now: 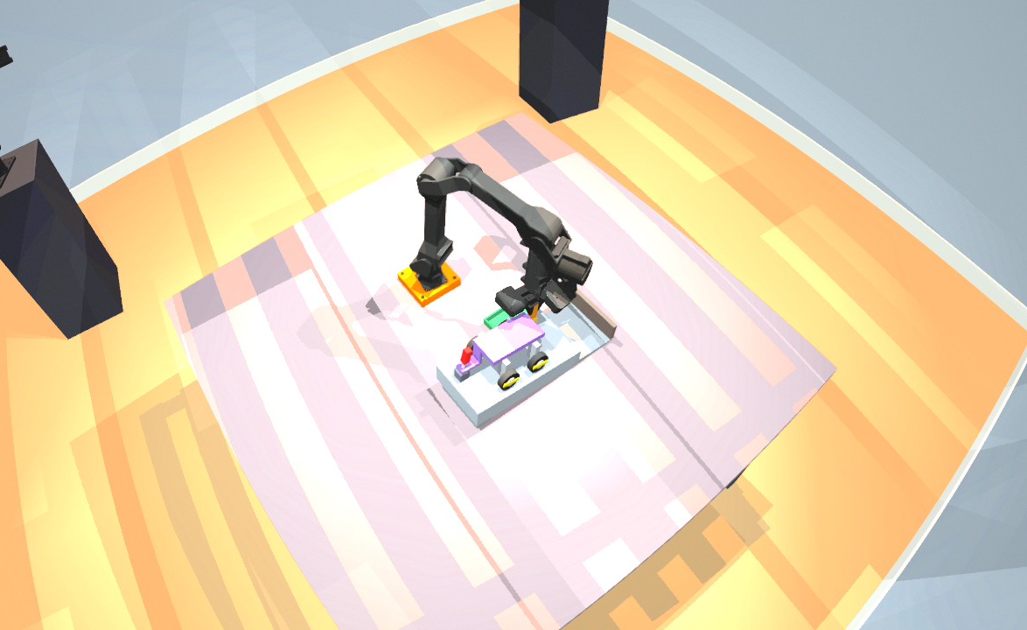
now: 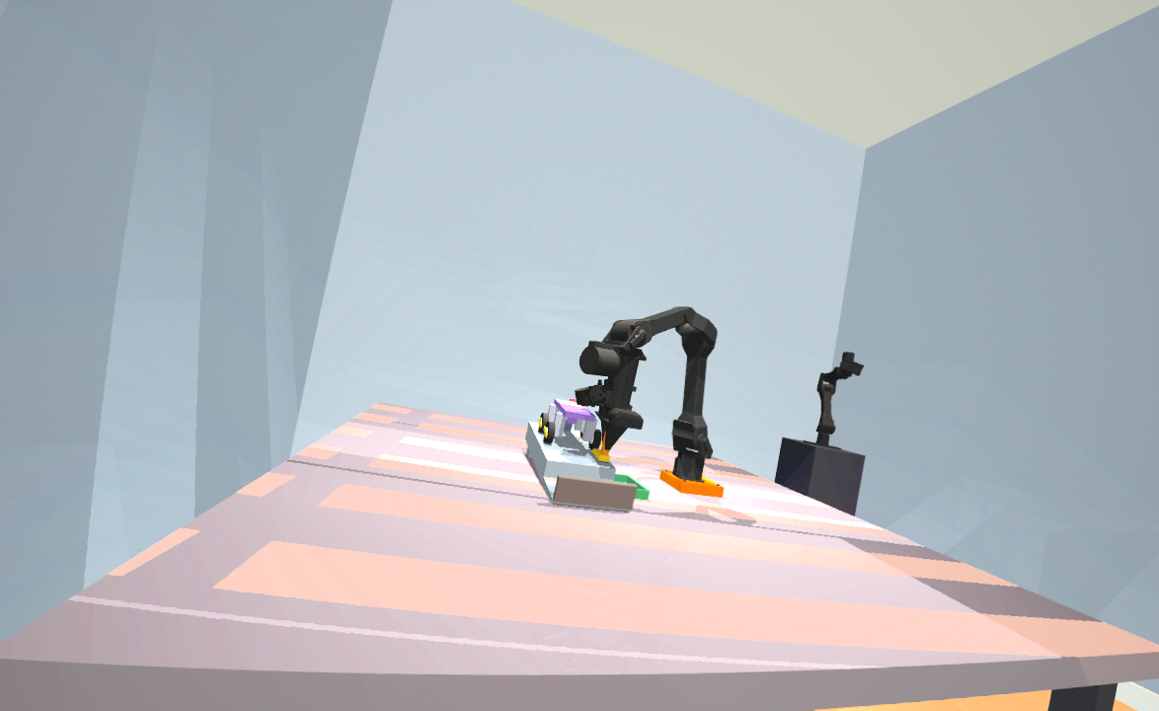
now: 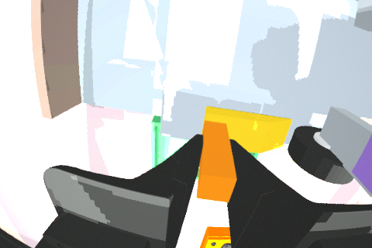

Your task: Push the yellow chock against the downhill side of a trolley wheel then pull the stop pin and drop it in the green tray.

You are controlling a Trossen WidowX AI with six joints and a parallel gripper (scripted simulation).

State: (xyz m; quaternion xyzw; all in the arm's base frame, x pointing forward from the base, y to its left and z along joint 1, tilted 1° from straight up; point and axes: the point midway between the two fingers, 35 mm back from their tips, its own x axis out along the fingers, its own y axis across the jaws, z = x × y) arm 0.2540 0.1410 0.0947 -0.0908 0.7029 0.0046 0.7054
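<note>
Right now the yellow chock is 2 cm to the right of my gripper tip and 1 cm below it. The rest, counted from my gripper tip: green tray: 9 cm below, 6 cm behind, 2 cm to the right; then purple-decked trolley: 11 cm to the right, 7 cm ahead, 2 cm above; then brown end wall: 15 cm to the left, 6 cm below, 4 cm ahead.
</note>
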